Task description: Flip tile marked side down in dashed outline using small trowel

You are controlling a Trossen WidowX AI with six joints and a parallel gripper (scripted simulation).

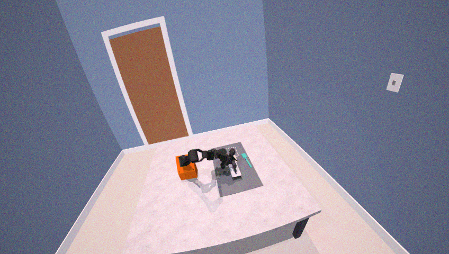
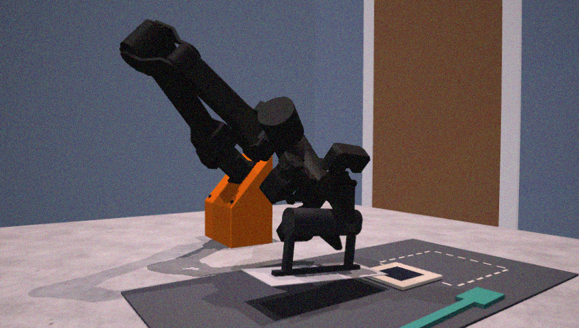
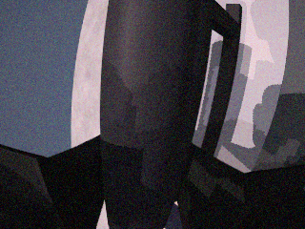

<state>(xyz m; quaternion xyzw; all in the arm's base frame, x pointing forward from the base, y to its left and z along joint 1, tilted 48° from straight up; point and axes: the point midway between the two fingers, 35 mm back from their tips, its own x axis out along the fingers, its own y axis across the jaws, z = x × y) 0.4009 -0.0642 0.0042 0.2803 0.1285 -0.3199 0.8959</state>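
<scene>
My gripper tip is 10 cm above the dark mat, 7 cm to the right of it and 3 cm past it. Also, from my gripper tip: tile (13 cm to the left, 7 cm below, 3 cm behind); then teal t-shaped tool (11 cm ahead, 10 cm to the left, 7 cm below).
</scene>
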